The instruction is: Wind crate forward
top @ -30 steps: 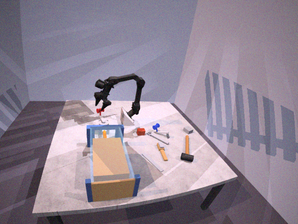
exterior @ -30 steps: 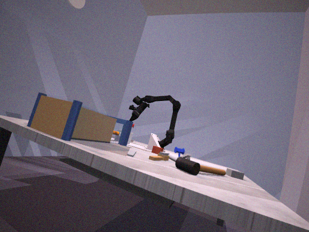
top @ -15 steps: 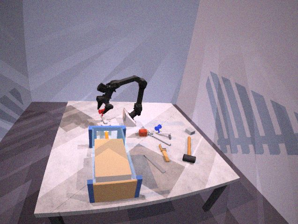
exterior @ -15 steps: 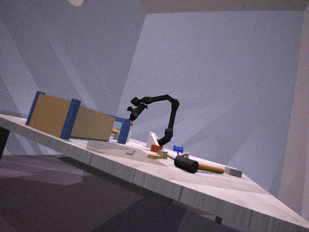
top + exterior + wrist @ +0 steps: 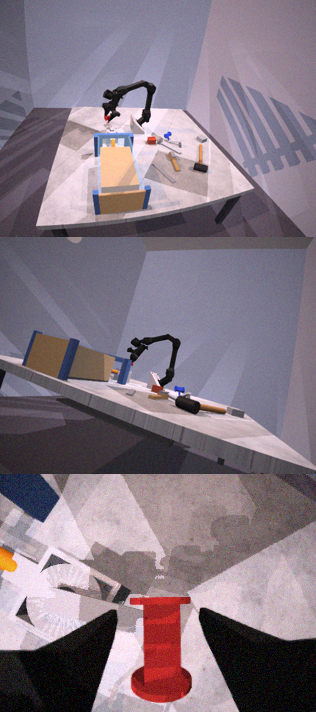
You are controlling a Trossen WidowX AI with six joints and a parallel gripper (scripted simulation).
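My gripper tip is now 10 mm past the red winch handle grip and 10 mm to the right of it. The rest, counted from my gripper tip: winch handle (30 mm ahead, 30 mm to the left, 30 mm below); then pale winch body (70 mm ahead, 40 mm to the left, 100 mm below); then clear-panelled cubby (490 mm ahead, 80 mm to the left, 20 mm below).
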